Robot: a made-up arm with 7 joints.
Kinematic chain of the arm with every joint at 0, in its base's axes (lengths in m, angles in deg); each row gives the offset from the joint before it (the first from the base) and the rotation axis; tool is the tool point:
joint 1: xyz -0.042 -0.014 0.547 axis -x
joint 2: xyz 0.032 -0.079 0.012 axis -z
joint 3: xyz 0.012 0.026 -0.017 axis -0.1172 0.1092 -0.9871
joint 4: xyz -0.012 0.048 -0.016 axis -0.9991 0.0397 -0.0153
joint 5: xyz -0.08 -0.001 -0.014 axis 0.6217 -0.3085 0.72
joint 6: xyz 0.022 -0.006 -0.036 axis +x
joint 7: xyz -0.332 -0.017 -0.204 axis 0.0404 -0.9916 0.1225
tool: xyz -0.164 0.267 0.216
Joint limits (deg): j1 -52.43..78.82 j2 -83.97..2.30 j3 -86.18..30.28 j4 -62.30..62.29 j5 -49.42..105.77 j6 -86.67..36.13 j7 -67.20..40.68
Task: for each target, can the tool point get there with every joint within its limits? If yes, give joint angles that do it. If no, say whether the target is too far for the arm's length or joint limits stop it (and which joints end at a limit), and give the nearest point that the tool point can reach.
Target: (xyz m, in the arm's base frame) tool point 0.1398 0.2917 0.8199
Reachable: no: joint limits stop it (at a limit: joint 2, joint 3, joint 5) | nearest point 0.0809 0.2755 0.8055 | short by 0.063 m
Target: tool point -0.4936 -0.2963 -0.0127
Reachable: yes | joints -41.90 -43.52 -27.63 -50.88 -11.16 -75.84 27.06
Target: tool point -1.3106 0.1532 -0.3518
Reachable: no: too far | nearest point -0.6830 0.0446 0.0673 | short by 0.762 m
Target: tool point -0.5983 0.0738 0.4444
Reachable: yes | joints 53.42 -21.98 9.98 -32.10 0.58 -18.42 -6.94
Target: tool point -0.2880 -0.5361 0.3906
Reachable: yes | joints 14.90 -13.27 -57.14 13.67 34.91 -37.41 -19.36
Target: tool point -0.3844 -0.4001 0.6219
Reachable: yes | joints 38.38 -39.52 -10.02 22.34 51.41 -30.39 -37.01
